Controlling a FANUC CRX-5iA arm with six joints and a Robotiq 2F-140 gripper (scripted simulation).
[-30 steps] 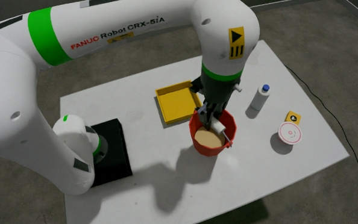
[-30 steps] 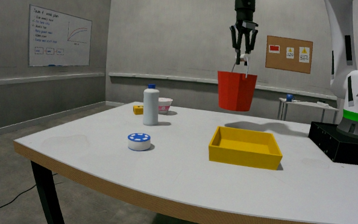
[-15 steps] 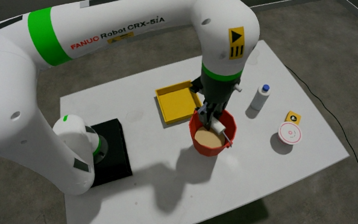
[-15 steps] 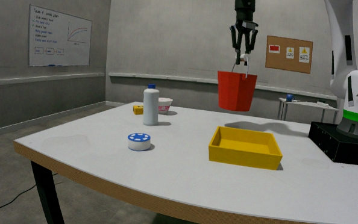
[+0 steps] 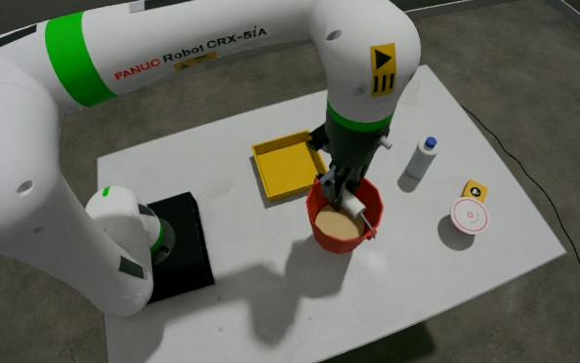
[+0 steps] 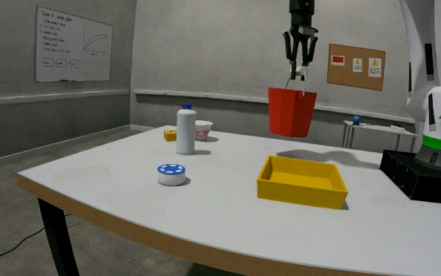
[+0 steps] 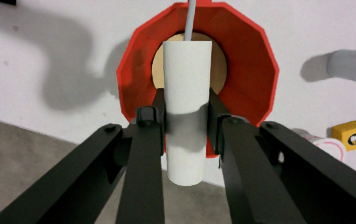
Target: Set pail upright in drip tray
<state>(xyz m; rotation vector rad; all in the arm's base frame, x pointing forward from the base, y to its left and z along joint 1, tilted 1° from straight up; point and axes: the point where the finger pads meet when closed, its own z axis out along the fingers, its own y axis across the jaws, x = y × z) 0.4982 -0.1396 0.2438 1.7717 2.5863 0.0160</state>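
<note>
Now: the white grip 3 cm below my hand and 1 cm ahead of it. Round my hand: yellow drip tray 30 cm below, 29 cm to the left, 4 cm behind; then red pail 9 cm below, 1 cm ahead; then white bottle 36 cm ahead, 23 cm below, 14 cm to the left.
</note>
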